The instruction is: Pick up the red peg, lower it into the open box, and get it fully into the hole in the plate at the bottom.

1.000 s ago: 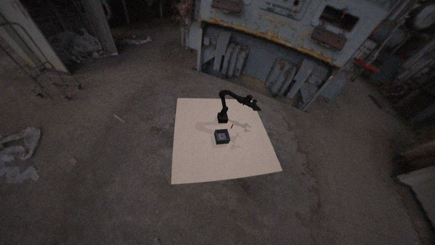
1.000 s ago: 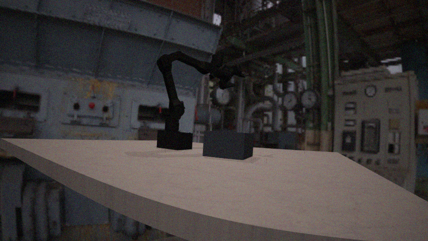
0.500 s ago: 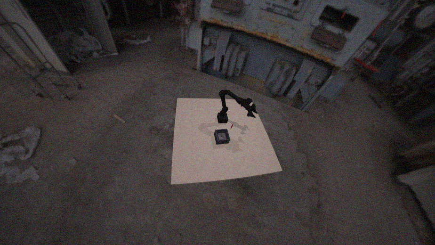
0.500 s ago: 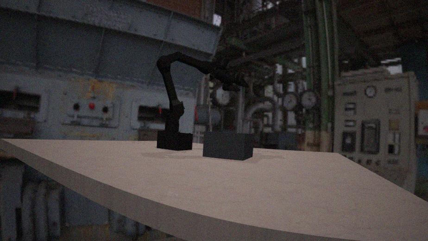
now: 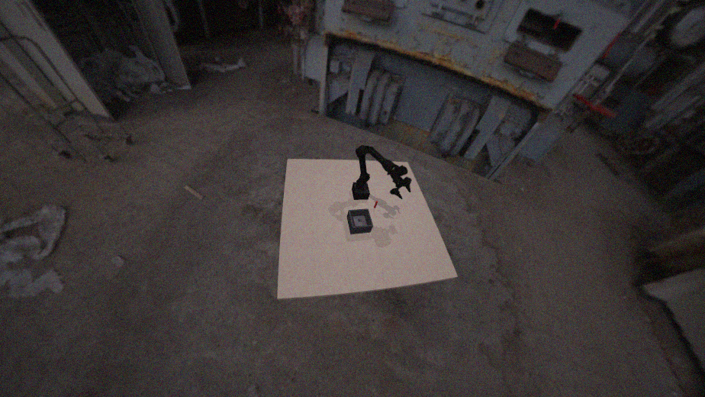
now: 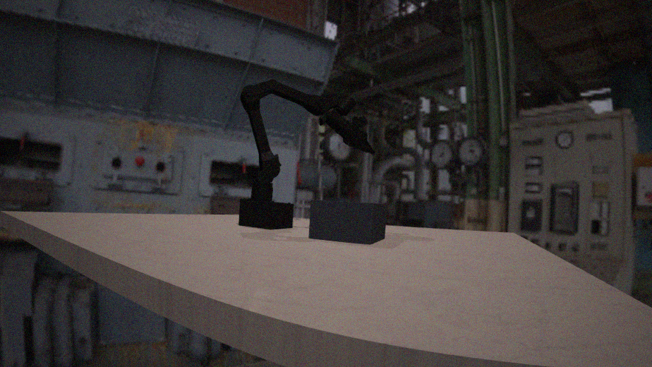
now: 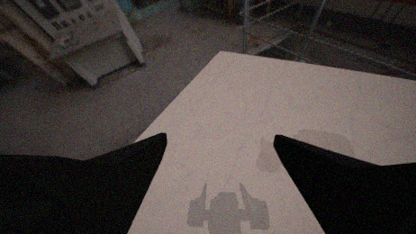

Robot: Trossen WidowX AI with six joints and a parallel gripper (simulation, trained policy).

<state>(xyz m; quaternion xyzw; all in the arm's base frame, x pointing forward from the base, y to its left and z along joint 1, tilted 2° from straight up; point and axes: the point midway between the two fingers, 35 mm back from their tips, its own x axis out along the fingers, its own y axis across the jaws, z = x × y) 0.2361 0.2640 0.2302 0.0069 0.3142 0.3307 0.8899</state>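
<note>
My gripper tip is now 100 mm past the red peg, 160 mm to the left of it and 240 mm above it. The rest, counted from my gripper tip: dark grey box: 80 mm ahead, 320 mm to the right, 260 mm below.
</note>
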